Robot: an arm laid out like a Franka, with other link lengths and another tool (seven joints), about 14 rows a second.
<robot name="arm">
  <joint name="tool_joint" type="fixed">
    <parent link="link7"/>
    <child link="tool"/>
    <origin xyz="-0.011 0.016 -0.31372" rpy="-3.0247 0 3.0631"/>
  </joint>
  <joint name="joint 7" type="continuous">
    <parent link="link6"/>
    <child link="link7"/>
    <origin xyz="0.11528 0 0" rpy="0 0 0"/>
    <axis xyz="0 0 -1"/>
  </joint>
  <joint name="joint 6" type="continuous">
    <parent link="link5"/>
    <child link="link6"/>
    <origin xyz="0 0 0" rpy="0 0 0"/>
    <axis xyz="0 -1 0"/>
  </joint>
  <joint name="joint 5" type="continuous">
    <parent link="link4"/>
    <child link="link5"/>
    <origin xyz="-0.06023 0 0.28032" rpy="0 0 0"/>
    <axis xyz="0 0 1"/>
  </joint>
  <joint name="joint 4" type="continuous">
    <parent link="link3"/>
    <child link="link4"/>
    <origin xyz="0.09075 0 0" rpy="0 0 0"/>
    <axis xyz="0 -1 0"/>
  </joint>
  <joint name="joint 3" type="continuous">
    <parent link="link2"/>
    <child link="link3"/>
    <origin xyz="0 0 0.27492" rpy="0 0 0"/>
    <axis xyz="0 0 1"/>
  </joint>
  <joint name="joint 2" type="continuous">
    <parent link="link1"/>
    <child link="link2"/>
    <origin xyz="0 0 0" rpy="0 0 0"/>
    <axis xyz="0 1 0"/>
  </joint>
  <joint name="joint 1" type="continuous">
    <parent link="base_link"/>
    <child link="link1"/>
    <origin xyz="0 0 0.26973" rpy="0 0 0"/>
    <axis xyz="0 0 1"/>
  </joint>
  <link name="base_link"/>
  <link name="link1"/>
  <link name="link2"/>
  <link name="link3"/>
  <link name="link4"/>
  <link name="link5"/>
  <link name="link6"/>
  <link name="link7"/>
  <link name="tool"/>
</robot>
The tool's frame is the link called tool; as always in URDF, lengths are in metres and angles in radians. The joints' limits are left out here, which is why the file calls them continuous.
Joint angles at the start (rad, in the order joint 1, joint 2, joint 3, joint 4, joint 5, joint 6, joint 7): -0.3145 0.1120 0.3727 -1.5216 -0.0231 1.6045 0.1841
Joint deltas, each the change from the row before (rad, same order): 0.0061 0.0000 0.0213 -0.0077 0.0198 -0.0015 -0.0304; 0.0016 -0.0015 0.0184 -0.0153 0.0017 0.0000 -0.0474; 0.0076 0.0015 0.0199 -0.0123 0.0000 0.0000 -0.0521; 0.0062 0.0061 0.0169 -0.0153 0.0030 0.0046 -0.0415; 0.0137 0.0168 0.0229 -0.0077 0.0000 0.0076 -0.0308; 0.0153 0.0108 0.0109 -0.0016 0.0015 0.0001 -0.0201; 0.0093 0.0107 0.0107 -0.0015 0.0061 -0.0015 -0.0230; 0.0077 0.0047 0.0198 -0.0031 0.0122 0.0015 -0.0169; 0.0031 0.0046 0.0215 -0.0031 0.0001 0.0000 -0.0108; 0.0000 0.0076 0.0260 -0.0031 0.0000 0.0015 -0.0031; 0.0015 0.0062 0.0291 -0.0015 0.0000 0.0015 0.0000; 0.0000 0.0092 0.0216 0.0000 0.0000 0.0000 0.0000; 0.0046 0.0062 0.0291 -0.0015 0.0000 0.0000 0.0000
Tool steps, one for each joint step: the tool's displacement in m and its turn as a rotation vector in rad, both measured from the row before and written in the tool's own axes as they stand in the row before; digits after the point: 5 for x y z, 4 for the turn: 0.00862 0.01815 0.00040 -0.0184 0.0073 -0.0584; 0.00747 0.00907 0.00415 0.0007 0.0062 -0.0686; 0.00706 0.01242 0.00411 0.0009 0.0046 -0.0806; 0.00530 0.01195 0.00678 -0.0040 0.0095 -0.0659; 0.00260 0.01813 0.00767 -0.0060 0.0085 -0.0685; 0.00204 0.01329 0.00413 -0.0048 0.0069 -0.0471; 0.00209 0.01165 0.00413 -0.0101 0.0085 -0.0437; 0.00165 0.01700 0.00120 -0.0141 0.0017 -0.0441; 0.00166 0.01197 0.00204 -0.0027 0.0037 -0.0358; 0.00097 0.01278 0.00284 -0.0047 0.0052 -0.0296; 0.00060 0.01492 0.00147 -0.0040 0.0024 -0.0308; 0.00041 0.01064 0.00251 -0.0058 0.0054 -0.0221; 0.00117 0.01640 0.00158 -0.0038 0.0038 -0.0340
